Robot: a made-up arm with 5 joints. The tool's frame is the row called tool.
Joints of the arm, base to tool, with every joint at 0 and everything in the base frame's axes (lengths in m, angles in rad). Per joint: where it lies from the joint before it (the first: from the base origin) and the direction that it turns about. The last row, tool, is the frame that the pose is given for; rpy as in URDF.
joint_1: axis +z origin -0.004 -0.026 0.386
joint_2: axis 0 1 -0.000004 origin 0.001 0.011 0.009
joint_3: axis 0 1 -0.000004 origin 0.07 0.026 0.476
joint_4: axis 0 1 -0.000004 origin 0.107 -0.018 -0.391
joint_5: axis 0 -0.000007 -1 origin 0.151 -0.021 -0.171
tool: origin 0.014 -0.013 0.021 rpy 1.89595 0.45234 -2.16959
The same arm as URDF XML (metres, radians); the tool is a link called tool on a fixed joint. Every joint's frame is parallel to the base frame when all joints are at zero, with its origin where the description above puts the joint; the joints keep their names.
<robot name="arm">
  <joint name="tool_fixed" type="fixed">
    <parent link="link5"/>
    <child link="tool"/>
    <origin xyz="0.0140 -0.0130 0.0210" rpy="1.8960 0.4523 -2.1696"/>
  </joint>
  <joint name="joint_5" type="continuous">
    <parent link="link4"/>
    <child link="link5"/>
    <origin xyz="0.1510 -0.0210 -0.1710"/>
    <axis xyz="0 0 -1"/>
  </joint>
  <joint name="joint_4" type="continuous">
    <parent link="link3"/>
    <child link="link4"/>
    <origin xyz="0.1070 -0.0180 -0.3910"/>
    <axis xyz="0 1 0"/>
  </joint>
  <joint name="joint_3" type="continuous">
    <parent link="link2"/>
    <child link="link3"/>
    <origin xyz="0.0700 0.0260 0.4760"/>
    <axis xyz="0 1 0"/>
  </joint>
  <joint name="joint_2" type="continuous">
    <parent link="link1"/>
    <child link="link2"/>
    <origin xyz="0.0010 0.0110 0.0090"/>
    <axis xyz="0 1 0"/>
  </joint>
  <joint name="joint_1" type="continuous">
    <parent link="base"/>
    <child link="link1"/>
    <origin xyz="-0.0040 -0.0260 0.3860"/>
    <axis xyz="0 0 1"/>
  </joint>
  <link name="base"/>
  <link name="link1"/>
  <link name="link2"/>
  <link name="link3"/>
  <link name="link4"/>
  <link name="link5"/>
  <link name="tool"/>
</robot>

